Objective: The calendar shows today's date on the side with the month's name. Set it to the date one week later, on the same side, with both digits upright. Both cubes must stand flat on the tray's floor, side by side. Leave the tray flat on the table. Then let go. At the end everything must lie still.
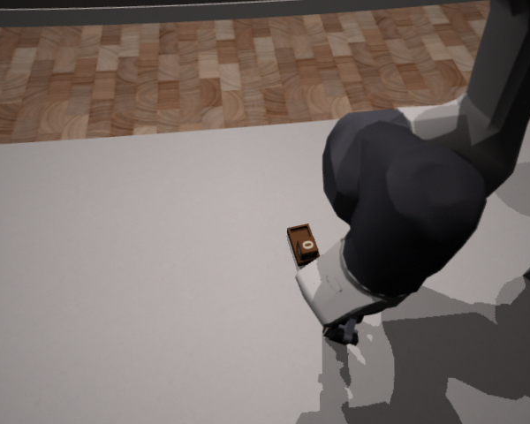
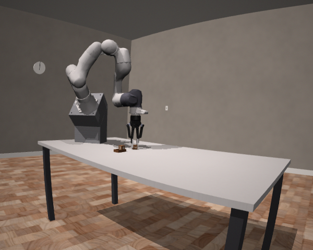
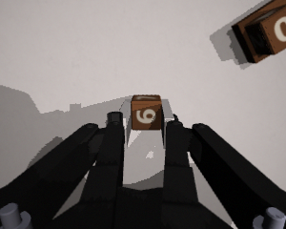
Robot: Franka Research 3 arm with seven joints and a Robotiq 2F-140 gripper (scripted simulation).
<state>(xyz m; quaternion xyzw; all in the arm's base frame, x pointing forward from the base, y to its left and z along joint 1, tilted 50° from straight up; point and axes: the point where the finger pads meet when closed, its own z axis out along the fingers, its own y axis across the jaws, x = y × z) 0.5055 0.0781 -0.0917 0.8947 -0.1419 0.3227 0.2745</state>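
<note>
Now: the cube 30 mm below my hand.
</note>
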